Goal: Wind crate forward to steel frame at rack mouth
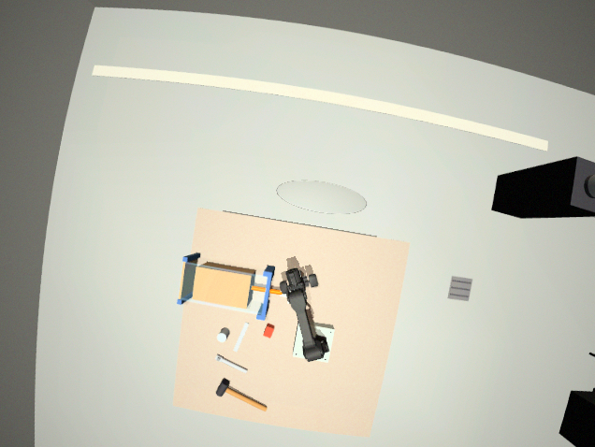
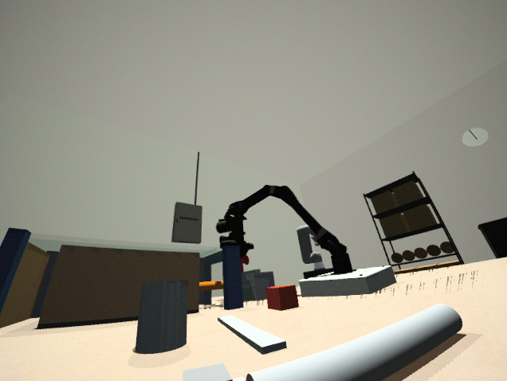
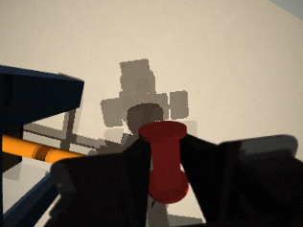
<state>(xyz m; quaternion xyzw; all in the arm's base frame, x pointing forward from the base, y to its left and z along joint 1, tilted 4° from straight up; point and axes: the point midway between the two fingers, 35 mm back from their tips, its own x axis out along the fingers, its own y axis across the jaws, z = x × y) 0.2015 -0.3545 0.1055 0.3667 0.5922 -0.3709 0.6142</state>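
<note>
Right now the red knob is 10 mm behind my gripper tip and 10 mm to the left of it. Round my gripper tip: winch crank handle 10 mm behind, 50 mm to the left, 30 mm below; then winch 30 mm behind, 100 mm to the left, 100 mm below; then blue frame 150 mm ahead, 120 mm to the left, 20 mm below.
</note>
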